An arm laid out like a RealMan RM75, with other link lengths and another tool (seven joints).
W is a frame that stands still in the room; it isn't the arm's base.
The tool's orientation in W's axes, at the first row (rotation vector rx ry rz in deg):
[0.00, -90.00, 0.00]
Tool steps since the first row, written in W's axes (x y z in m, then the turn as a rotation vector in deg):
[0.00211, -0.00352, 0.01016, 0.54, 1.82, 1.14]
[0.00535, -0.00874, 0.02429, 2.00, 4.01, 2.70]
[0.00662, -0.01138, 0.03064, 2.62, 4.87, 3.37]
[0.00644, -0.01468, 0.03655, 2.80, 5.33, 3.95]
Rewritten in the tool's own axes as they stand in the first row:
[0.01016, -0.00352, -0.00211, 1.14, 1.82, -0.54]
[0.02429, -0.00874, -0.00535, 2.70, 4.01, -2.00]
[0.03064, -0.01138, -0.00662, 3.37, 4.87, -2.62]
[0.03655, -0.01468, -0.00644, 3.95, 5.33, -2.80]

